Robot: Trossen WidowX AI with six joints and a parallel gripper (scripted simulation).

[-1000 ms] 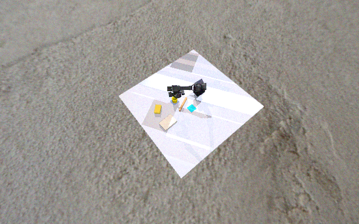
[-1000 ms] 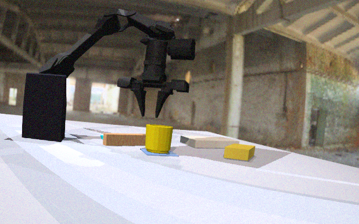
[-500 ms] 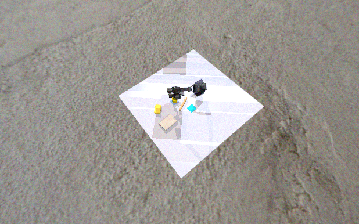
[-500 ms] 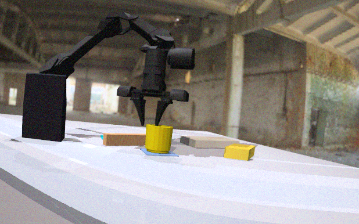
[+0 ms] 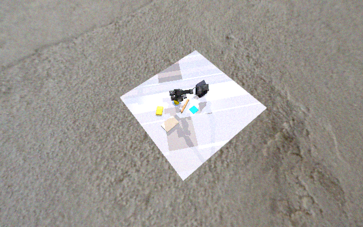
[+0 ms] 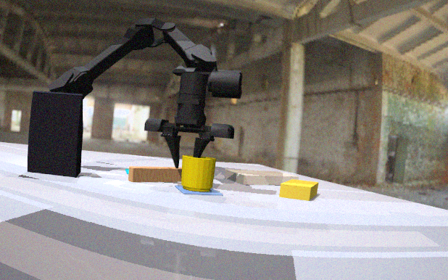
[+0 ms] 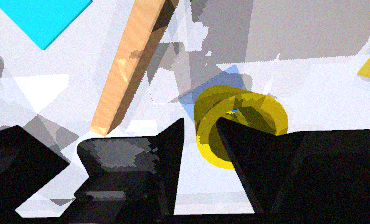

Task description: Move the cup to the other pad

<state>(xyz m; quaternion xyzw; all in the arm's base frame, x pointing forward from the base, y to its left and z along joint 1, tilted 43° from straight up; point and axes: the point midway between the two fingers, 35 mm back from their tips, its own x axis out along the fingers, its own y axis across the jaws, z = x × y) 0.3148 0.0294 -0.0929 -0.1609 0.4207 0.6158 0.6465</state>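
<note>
My gripper tip is 40 mm short of the blue marble, 30 mm above it and 20 mm to the left of it. The rest, counted from my gripper tip: blue pad (50 mm below, 30 mm ahead, 10 mm to the right); yellow cup (20 mm ahead, 10 mm to the right, 10 mm below); wooden bar (80 mm to the left, 40 mm below, 40 mm behind).
</note>
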